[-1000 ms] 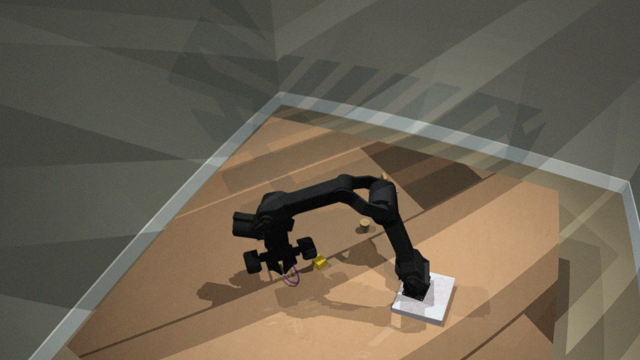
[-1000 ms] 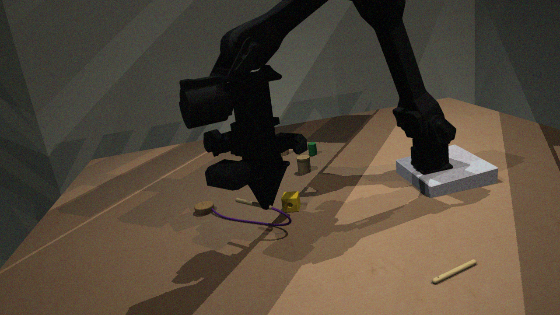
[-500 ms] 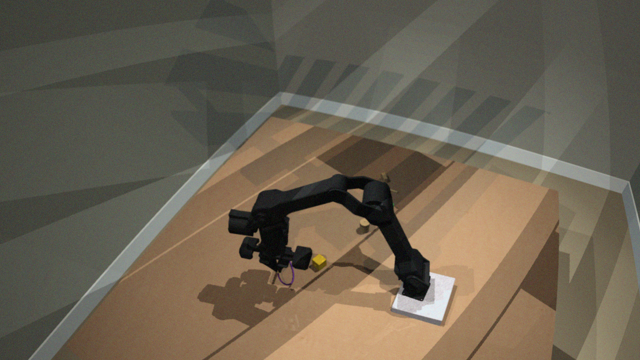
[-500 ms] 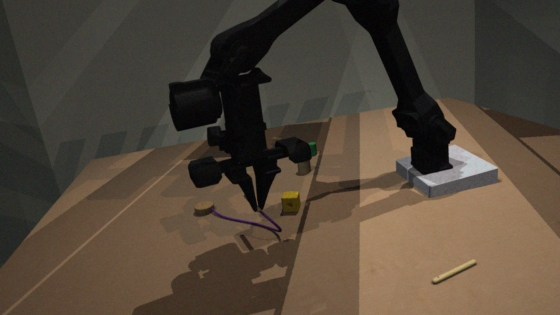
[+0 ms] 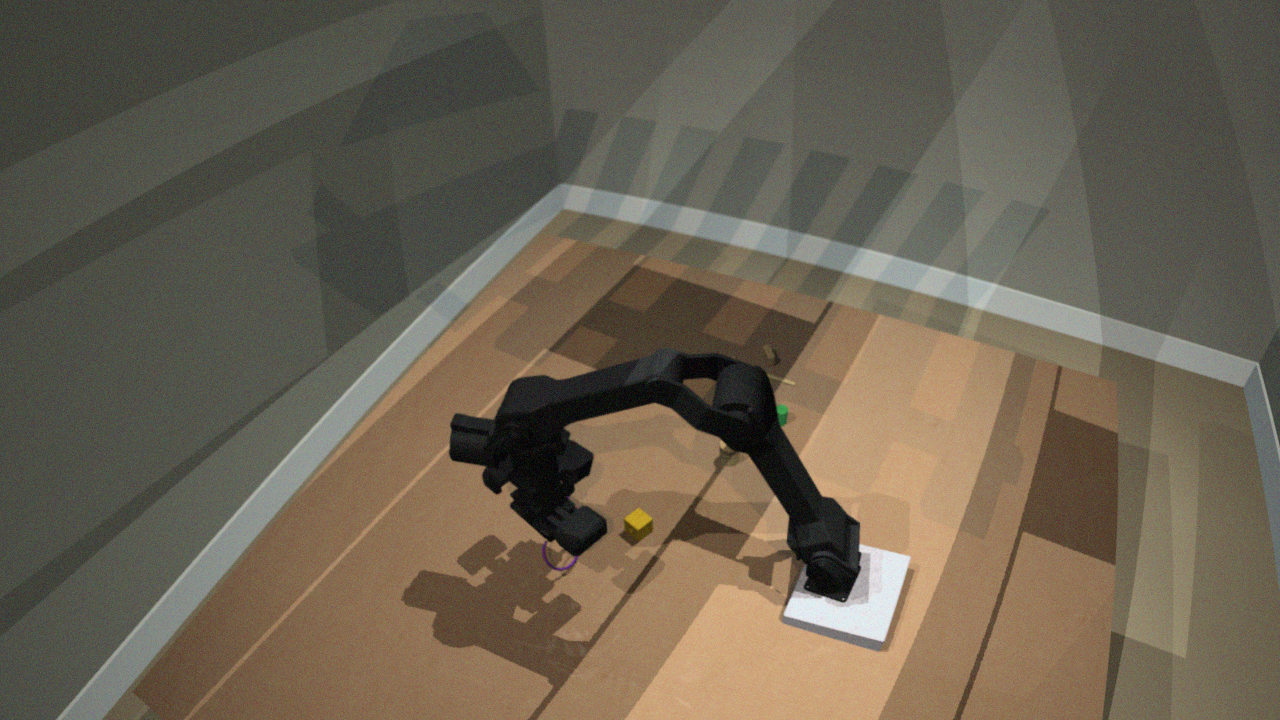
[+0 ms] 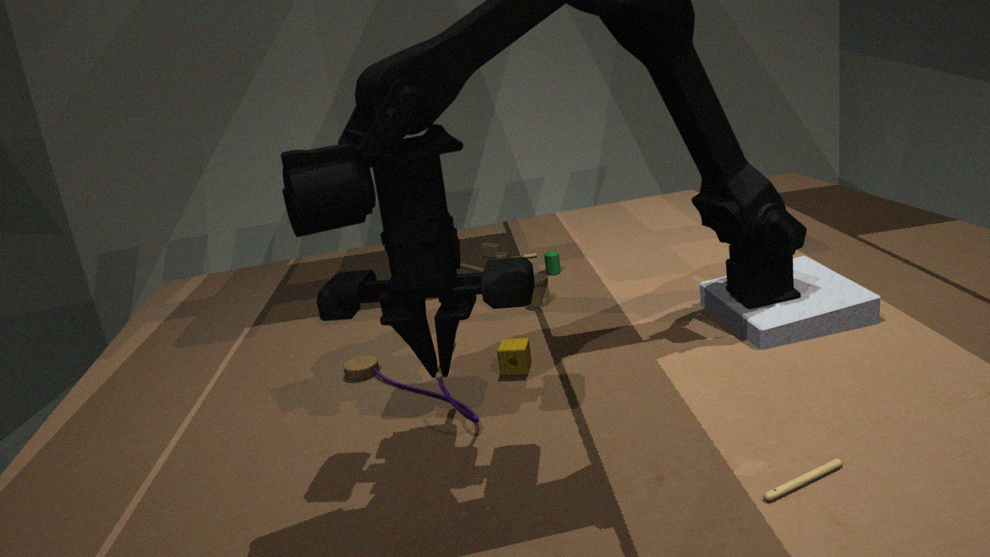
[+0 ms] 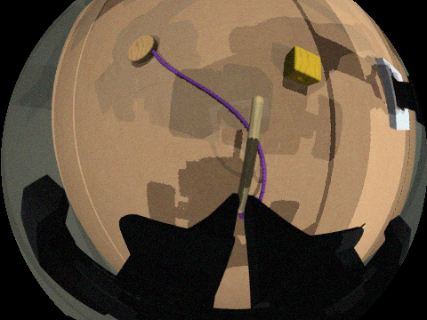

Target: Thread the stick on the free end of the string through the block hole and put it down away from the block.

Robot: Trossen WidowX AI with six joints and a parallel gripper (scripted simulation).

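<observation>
Now: the yellow block 110 mm to the right of my gripper tip, 80 mm behind it and 40 mm below it. The rest, counted from my gripper tip: round wooden button (160 mm to the right, 100 mm ahead, 50 mm below); loose stick (250 mm behind, 180 mm to the left, 60 mm below); short wooden cylinder (300 mm to the right, 130 mm behind, 40 mm below).
</observation>
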